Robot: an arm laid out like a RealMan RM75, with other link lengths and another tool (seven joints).
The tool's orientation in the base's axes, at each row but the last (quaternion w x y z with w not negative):
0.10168 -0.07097 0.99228 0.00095
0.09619 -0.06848 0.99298 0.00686
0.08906 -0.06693 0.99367 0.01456
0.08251 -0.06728 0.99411 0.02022
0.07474 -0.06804 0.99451 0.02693
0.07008 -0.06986 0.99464 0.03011
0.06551 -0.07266 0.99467 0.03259
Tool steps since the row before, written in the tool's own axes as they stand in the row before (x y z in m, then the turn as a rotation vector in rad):
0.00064 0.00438 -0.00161 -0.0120 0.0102 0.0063
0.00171 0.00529 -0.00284 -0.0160 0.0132 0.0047
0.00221 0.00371 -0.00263 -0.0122 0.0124 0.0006
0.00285 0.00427 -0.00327 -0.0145 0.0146 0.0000
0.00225 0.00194 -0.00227 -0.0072 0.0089 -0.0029
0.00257 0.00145 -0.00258 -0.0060 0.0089 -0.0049
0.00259 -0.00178 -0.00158 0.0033 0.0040 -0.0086
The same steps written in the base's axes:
-0.00156 0.00422 0.00139 0.0115 0.0119 -0.0039
-0.00293 0.00493 0.00246 0.0146 0.0154 -0.0015
-0.00312 0.00328 0.00225 0.0103 0.0139 0.0018
-0.00390 0.00369 0.00287 0.0122 0.0163 0.0028
-0.00280 0.00148 0.00198 0.0054 0.0096 0.0043
-0.00308 0.00091 0.00225 0.0039 0.0093 0.0062
-0.00247 -0.00224 0.00111 -0.0049 0.0028 0.0083

